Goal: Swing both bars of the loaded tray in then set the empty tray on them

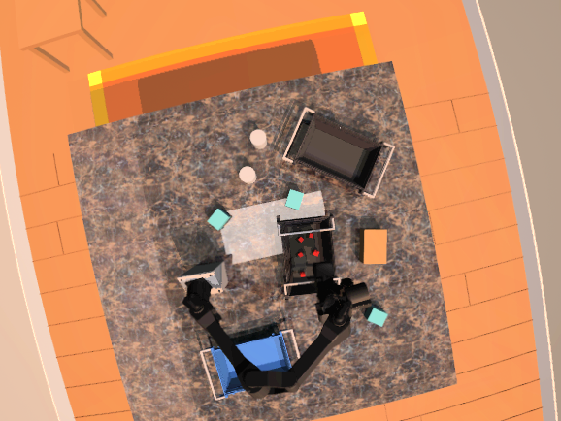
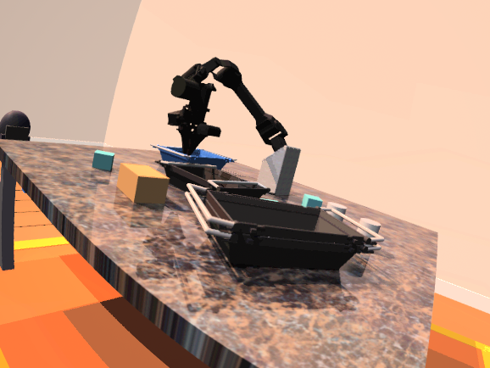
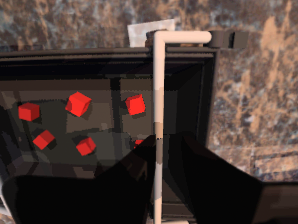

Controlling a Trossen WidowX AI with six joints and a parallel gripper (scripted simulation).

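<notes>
The blue tray lies 32 cm behind my gripper tip, 22 cm to the right of it and 5 cm below it. The rest, counted from my gripper tip: orange block 22 cm ahead, 6 cm to the left, 6 cm below.
</notes>
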